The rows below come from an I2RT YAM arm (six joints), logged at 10 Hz.
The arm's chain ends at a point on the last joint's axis. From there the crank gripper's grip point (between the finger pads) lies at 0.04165 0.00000 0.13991 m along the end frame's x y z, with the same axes.
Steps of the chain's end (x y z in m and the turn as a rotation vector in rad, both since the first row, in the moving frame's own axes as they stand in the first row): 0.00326 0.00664 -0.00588 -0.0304 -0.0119 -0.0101; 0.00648 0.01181 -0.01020 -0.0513 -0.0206 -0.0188; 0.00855 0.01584 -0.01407 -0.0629 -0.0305 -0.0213; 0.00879 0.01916 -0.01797 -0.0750 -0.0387 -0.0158; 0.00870 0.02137 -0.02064 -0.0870 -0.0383 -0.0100; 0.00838 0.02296 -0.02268 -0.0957 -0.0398 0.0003
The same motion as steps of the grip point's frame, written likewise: 0.00161 0.01049 -0.00545 -0.0304 -0.0119 -0.0101; 0.00365 0.01825 -0.00954 -0.0513 -0.0206 -0.0188; 0.00435 0.02383 -0.01311 -0.0629 -0.0305 -0.0213; 0.00343 0.02909 -0.01683 -0.0750 -0.0387 -0.0158; 0.00338 0.03320 -0.01966 -0.0870 -0.0383 -0.0100; 0.00279 0.03642 -0.02178 -0.0957 -0.0398 0.0003
